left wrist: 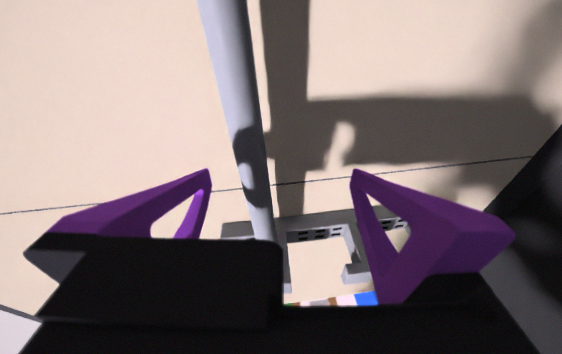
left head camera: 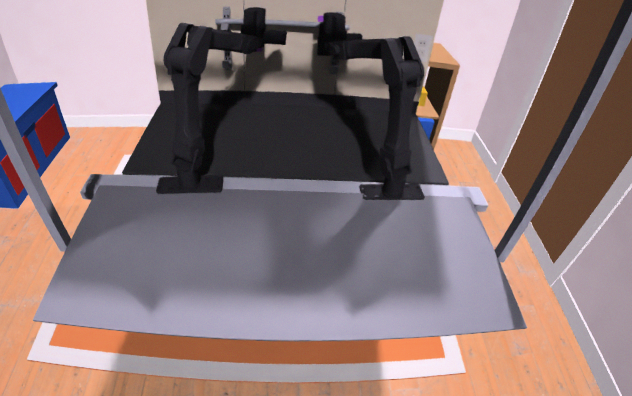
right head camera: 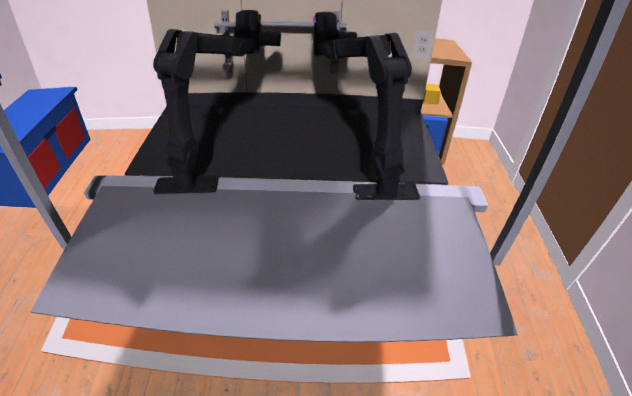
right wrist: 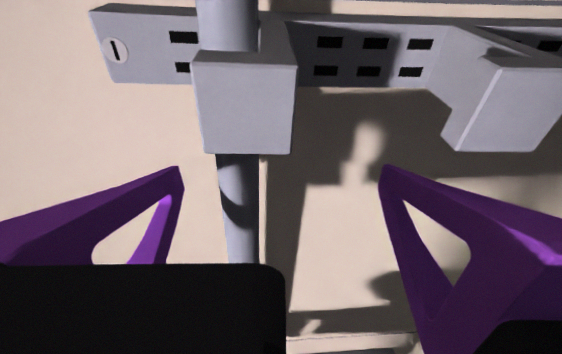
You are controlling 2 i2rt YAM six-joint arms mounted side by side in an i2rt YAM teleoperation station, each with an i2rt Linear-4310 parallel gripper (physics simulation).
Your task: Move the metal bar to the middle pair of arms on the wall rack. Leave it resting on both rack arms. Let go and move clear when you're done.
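Note:
The grey metal bar (left head camera: 290, 23) (right head camera: 287, 24) (left wrist: 227, 75) (right wrist: 240, 205) lies across the top arms of the wall rack. In the right wrist view it sits behind the square lip of a top arm (right wrist: 245, 107), and a middle arm (right wrist: 505, 110) beside it is bare. In the left wrist view a bare middle arm (left wrist: 356, 274) shows near the right finger; the bar's meeting with the rack is partly hidden. My left gripper (left wrist: 280, 176) is open, with the bar passing between its purple fingers. My right gripper (right wrist: 280, 176) is open, with the bar between its fingers, inward of that arm.
The rack's left upright (left head camera: 227, 45) (right head camera: 225, 18) stands on the beige wall panel. A black mat (left head camera: 280, 135) (right head camera: 300, 135) lies below the rack. A wooden shelf unit (left head camera: 447, 57) (right head camera: 462, 62) stands at the right. A blue and red cabinet (left head camera: 30, 105) (right head camera: 42, 107) stands at the left.

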